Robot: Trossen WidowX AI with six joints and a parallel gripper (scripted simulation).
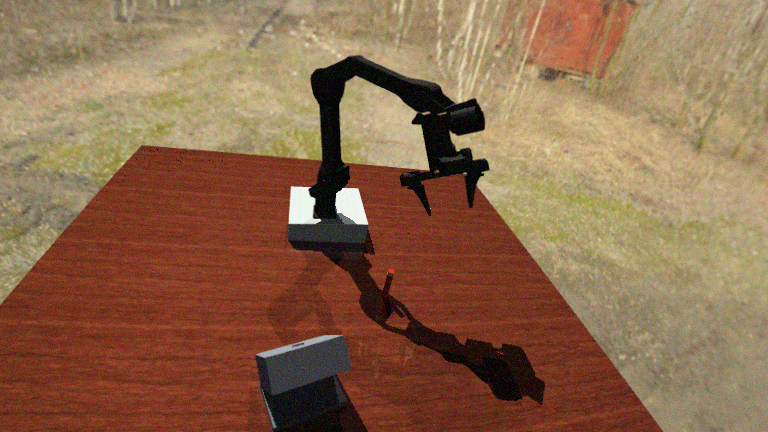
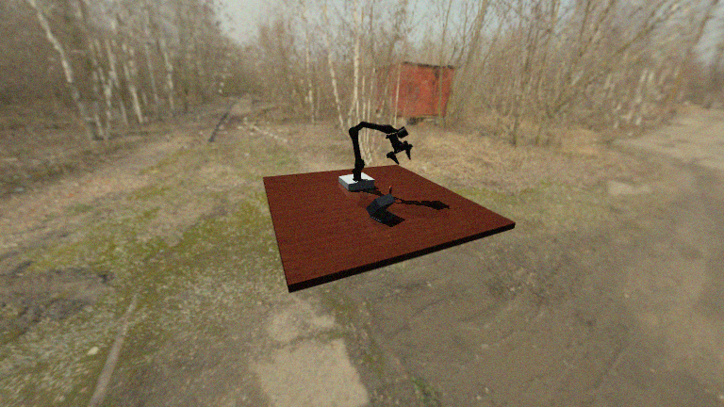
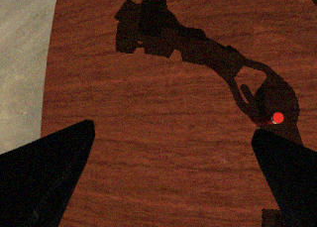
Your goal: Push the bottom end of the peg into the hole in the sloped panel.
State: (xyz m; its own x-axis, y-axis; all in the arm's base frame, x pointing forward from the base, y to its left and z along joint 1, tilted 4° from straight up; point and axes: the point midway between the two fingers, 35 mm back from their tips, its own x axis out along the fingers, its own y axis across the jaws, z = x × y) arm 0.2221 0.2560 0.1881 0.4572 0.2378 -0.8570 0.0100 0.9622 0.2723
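Now: gripper tip 2 cm short of the red round peg, 10 cm to the left of it and 18 cm above it. Also, from my gripper tip: grey sloped panel: 25 cm ahead, 29 cm to the right, 17 cm below.
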